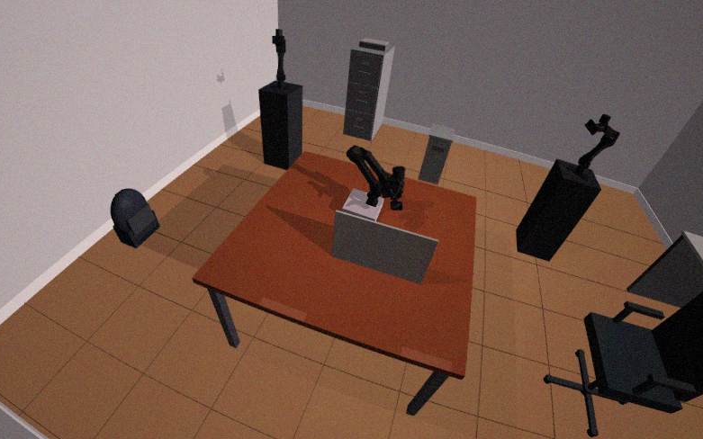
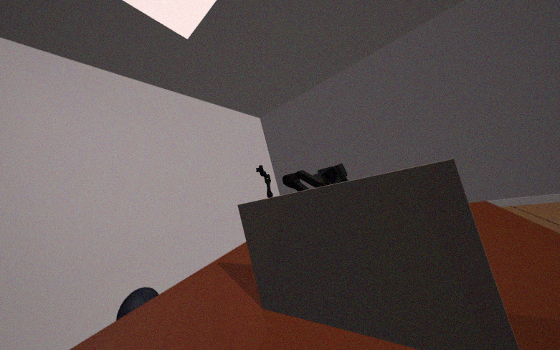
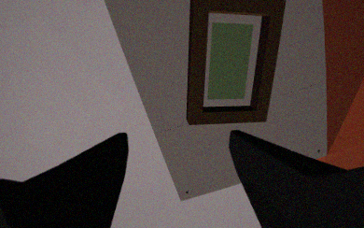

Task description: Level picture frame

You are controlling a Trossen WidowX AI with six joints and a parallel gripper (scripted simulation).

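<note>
My gripper tip is 210 mm short of the brown picture frame, 20 mm to the right of it and 90 mm above it. The rest, counted from my gripper tip: grey wall panel (220 mm ahead, 20 mm to the left, 100 mm below).
</note>
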